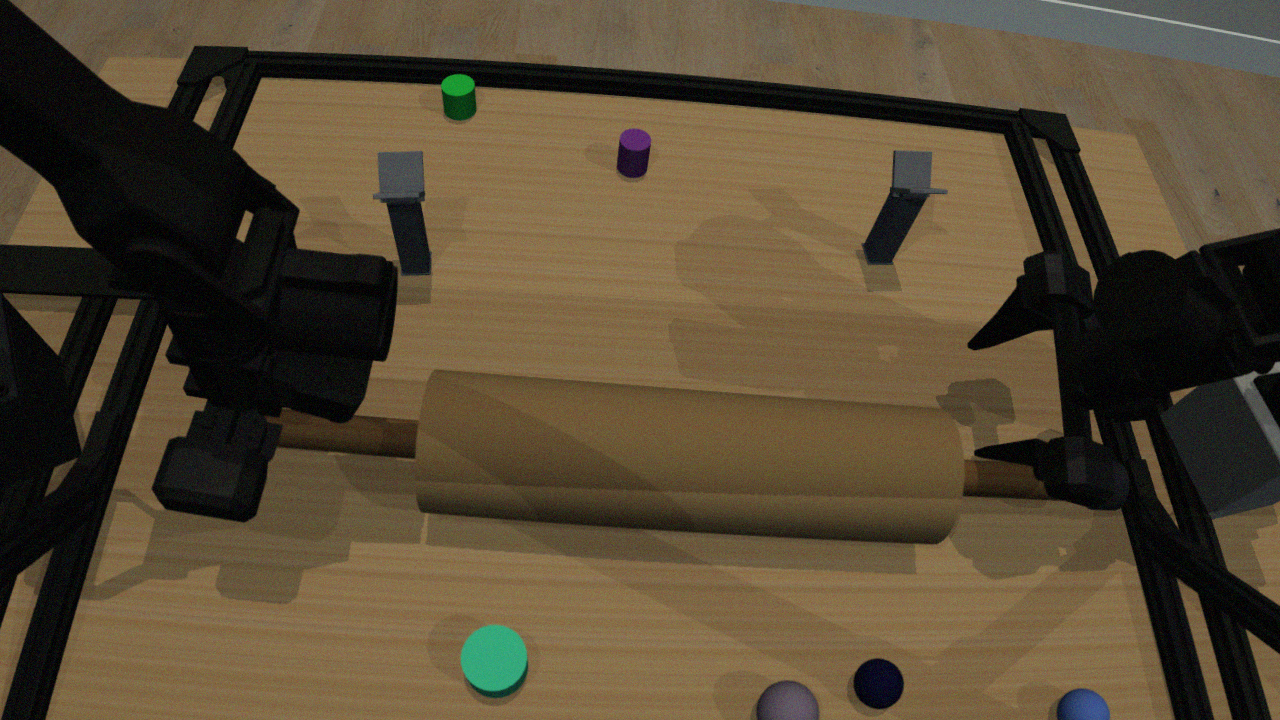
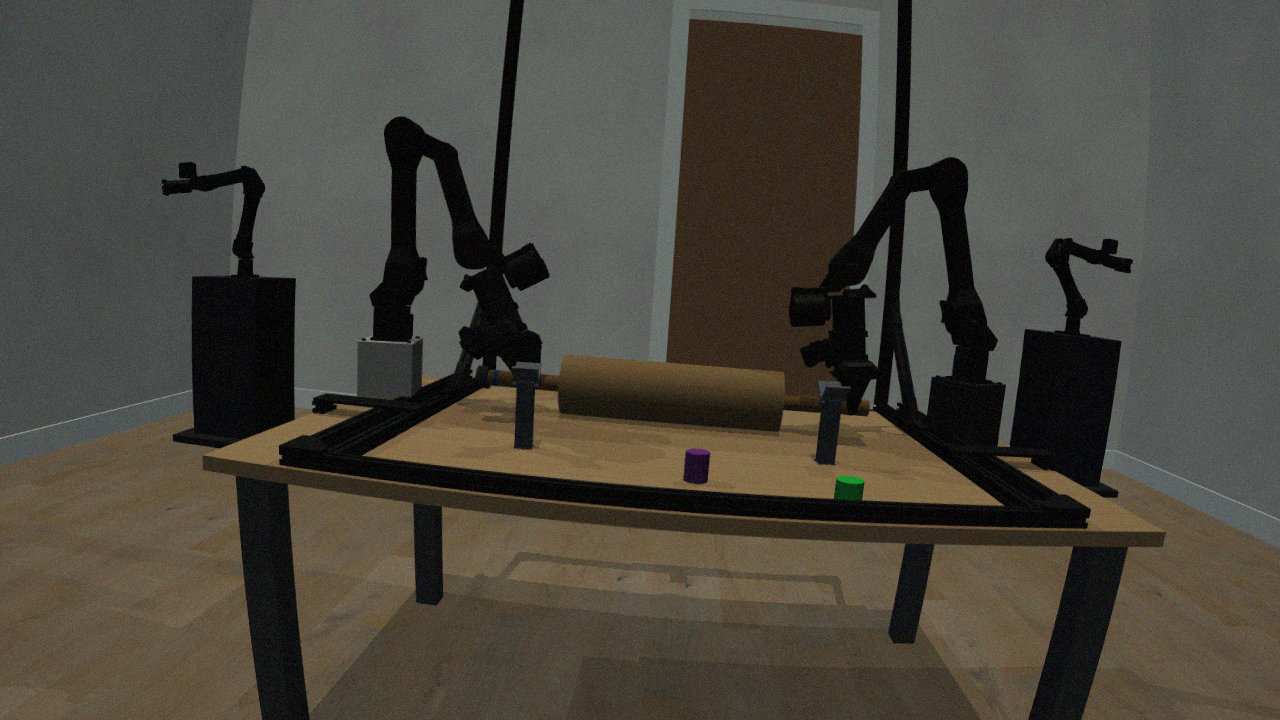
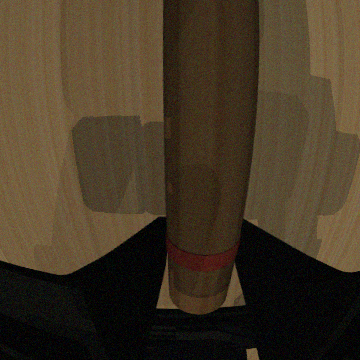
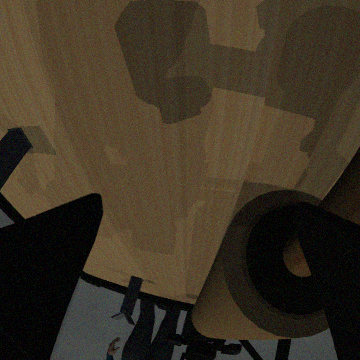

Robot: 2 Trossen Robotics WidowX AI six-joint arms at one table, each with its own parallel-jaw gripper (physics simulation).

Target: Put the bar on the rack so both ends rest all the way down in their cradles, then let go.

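Seen in the pictures: left gripper, fingertip midpoint: (image 1: 266, 433) (image 2: 850, 413) (image 3: 200, 226); right gripper, fingertip midpoint: (image 1: 973, 399) (image 4: 201, 208); left arm's base, origin of the base link: (image 2: 968, 380) (image 4: 199, 339); right arm's base, origin of the base link: (image 2: 391, 339).
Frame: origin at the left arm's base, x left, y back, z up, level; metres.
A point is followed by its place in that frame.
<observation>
The bar, a thick tan roller (image 1: 689, 456) {y -0.444, x -0.291, z -0.014 m} (image 2: 671, 392) {y -0.486, x -0.233, z -0.053 m} (image 4: 215, 310) {y -0.591, x -0.310, z -0.031 m} with thin brown handles, lies across the table, slightly slanted. My left gripper (image 1: 268, 429) {y -0.191, x -0.110, z -0.074 m} (image 3: 200, 226) {y -0.191, x -0.110, z -0.074 m} is shut on its left handle (image 3: 210, 125) {y -0.234, x -0.135, z -0.048 m}, near the red band. My right gripper (image 1: 975, 399) {y -0.695, x -0.344, z -0.058 m} (image 4: 201, 208) {y -0.695, x -0.344, z -0.058 m} is open and empty; one finger is at the right handle (image 1: 1002, 479) {y -0.662, x -0.411, z -0.050 m} and hides part of it, the other stands apart toward the rack. The rack is two grey posts with cradles, the left post (image 1: 411, 237) {y -0.357, x 0.007, z -0.063 m} (image 2: 828, 434) {y -0.368, x 0.028, z -0.070 m} and right post (image 1: 895, 223) {y -0.751, x -0.170, z -0.054 m} (image 2: 524, 416) {y -0.767, x -0.150, z -0.068 m}, apart from the bar.
A green cylinder (image 1: 459, 98) {y -0.470, x 0.175, z -0.085 m} (image 2: 849, 488) {y -0.487, x 0.203, z -0.088 m} and a purple cylinder (image 1: 633, 154) {y -0.589, x 0.028, z -0.083 m} (image 2: 696, 466) {y -0.607, x 0.053, z -0.092 m} stand near the rack. A teal disc (image 1: 494, 658) {y -0.274, x -0.335, z -0.084 m}, a dark blue ball (image 1: 878, 683) {y -0.496, x -0.481, z -0.081 m}, a mauve ball (image 1: 787, 705) {y -0.428, x -0.459, z -0.073 m} and a blue ball (image 1: 1082, 707) {y -0.619, x -0.578, z -0.081 m} lie below the bar. A black frame (image 1: 626, 82) {y -0.644, x 0.136, z -0.096 m} borders the table.
</observation>
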